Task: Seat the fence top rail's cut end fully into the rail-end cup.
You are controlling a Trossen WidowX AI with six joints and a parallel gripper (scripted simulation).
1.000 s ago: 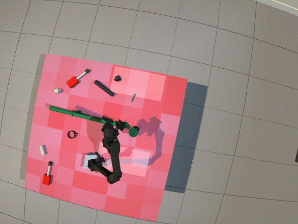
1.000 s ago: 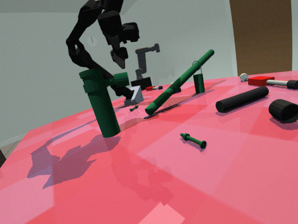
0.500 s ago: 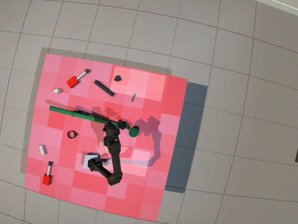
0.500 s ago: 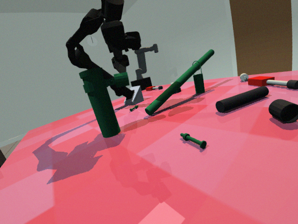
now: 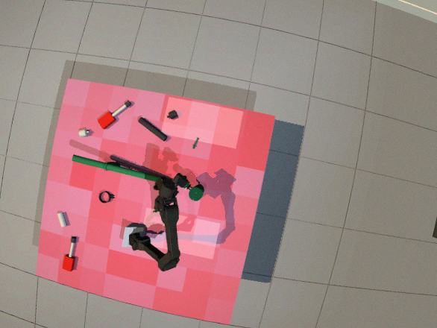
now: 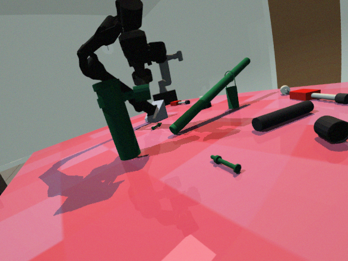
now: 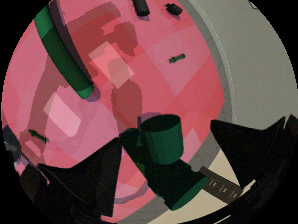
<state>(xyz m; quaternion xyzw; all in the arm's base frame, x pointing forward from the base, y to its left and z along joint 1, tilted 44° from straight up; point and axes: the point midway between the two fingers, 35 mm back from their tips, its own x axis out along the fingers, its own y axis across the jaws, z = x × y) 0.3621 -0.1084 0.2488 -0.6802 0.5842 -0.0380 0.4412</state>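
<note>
My gripper tip is 2 cm to the left of the rail-end cup, 1 cm past it and 1 cm above it. From my gripper tip the other things lie so: short green post: 42 cm to the left, 6 cm below, 4 cm ahead; then black tube: 27 cm ahead, 22 cm to the left, 15 cm below; then black cap: 36 cm ahead, 15 cm below, 12 cm to the left.
</note>
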